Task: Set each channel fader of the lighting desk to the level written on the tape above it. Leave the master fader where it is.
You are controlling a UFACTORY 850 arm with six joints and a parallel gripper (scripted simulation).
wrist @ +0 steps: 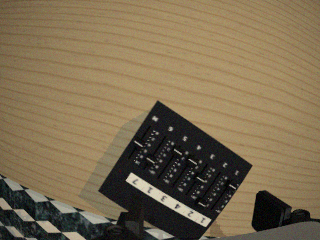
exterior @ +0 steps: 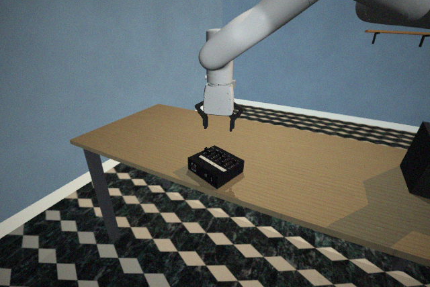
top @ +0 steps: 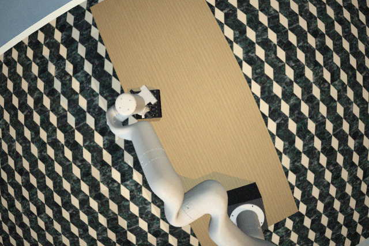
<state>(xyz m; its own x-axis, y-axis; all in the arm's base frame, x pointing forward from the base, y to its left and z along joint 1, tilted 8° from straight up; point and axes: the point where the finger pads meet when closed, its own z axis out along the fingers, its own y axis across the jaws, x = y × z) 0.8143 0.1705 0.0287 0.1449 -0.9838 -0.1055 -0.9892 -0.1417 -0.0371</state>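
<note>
The master fader lies 6 cm ahead of my hand, 3 cm to the right of it and 12 cm below it.
</note>
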